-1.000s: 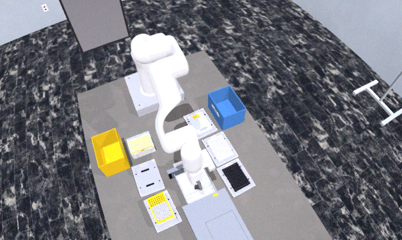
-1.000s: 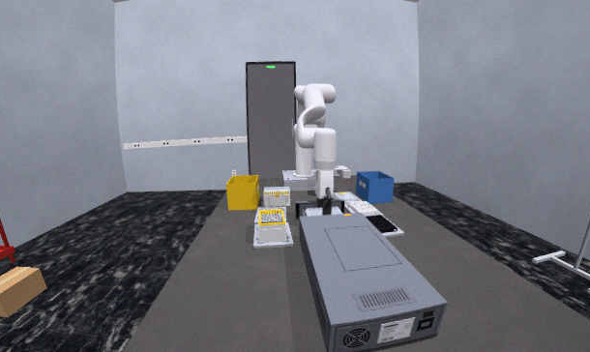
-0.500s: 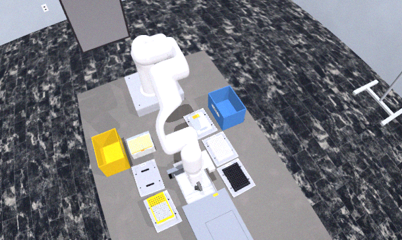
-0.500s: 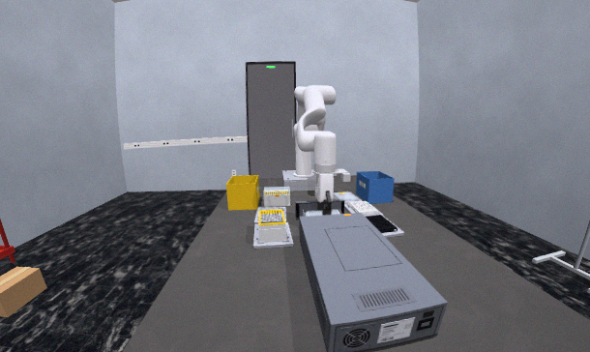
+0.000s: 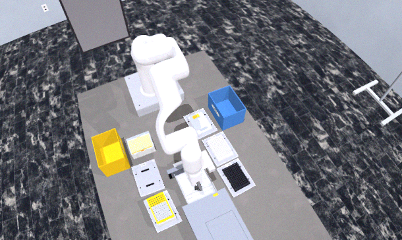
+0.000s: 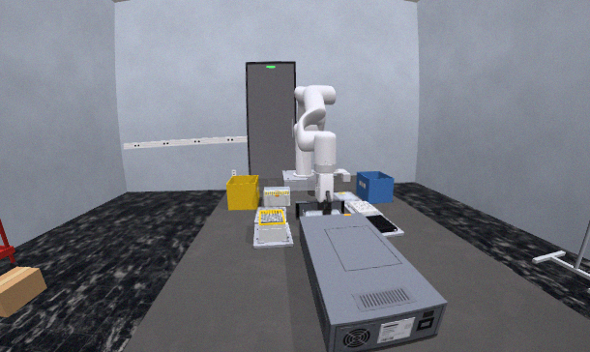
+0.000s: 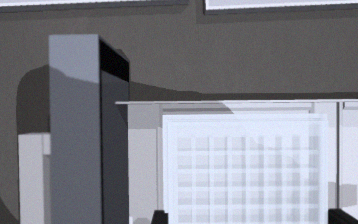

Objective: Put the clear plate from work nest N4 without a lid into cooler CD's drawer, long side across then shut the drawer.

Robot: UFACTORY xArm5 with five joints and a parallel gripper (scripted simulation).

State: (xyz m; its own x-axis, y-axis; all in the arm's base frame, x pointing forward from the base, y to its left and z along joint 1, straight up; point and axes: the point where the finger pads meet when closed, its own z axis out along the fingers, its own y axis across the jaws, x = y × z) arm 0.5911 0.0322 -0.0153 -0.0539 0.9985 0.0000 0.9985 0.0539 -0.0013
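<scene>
Right now the clear plate is 10 mm below my hand. From my hand the other things lie so: cooler drawer: 30 mm ahead, 10 mm below; then grey cooler CD: 180 mm ahead, 10 mm to the left, 10 mm below; then black plate: 190 mm to the left, 50 mm ahead, 30 mm below.
</scene>
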